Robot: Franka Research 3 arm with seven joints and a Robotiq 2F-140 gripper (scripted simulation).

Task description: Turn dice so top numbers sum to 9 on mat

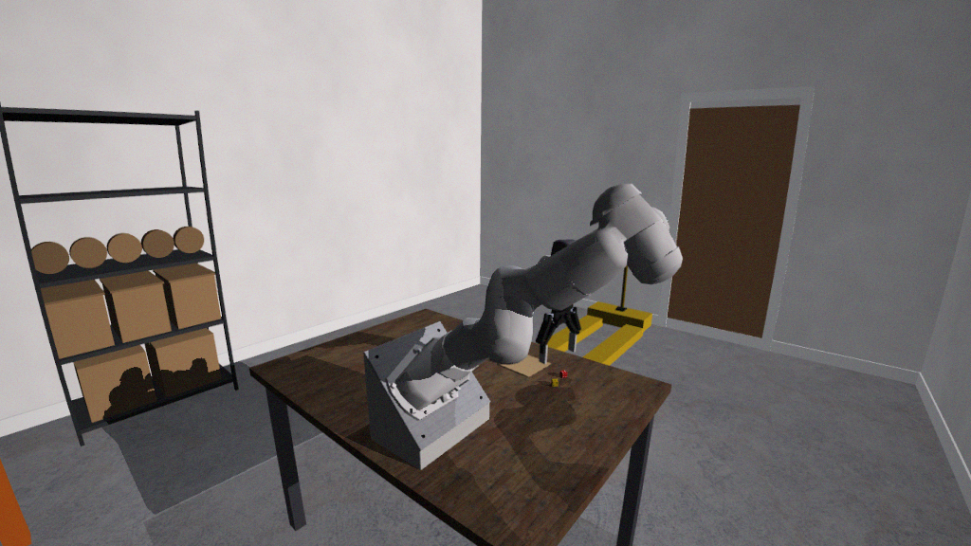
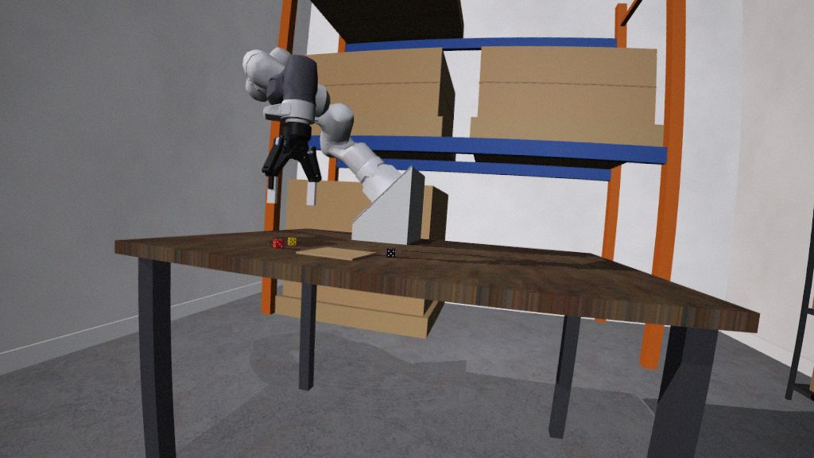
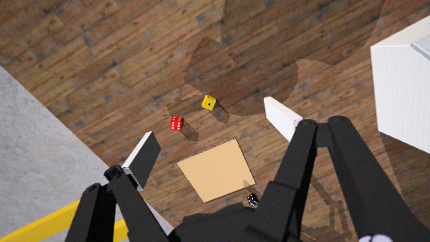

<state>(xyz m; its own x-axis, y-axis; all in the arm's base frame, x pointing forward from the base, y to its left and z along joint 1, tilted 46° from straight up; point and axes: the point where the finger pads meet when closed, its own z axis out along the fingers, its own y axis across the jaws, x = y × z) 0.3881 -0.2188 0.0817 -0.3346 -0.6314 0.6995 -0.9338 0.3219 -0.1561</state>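
Right now the yellow die is 110 mm below my hand. Also, from my hand: red die 70 mm ahead, 110 mm below; then black die 60 mm ahead, 280 mm to the left, 110 mm below; then tan mat 90 mm ahead, 160 mm to the left, 120 mm below.
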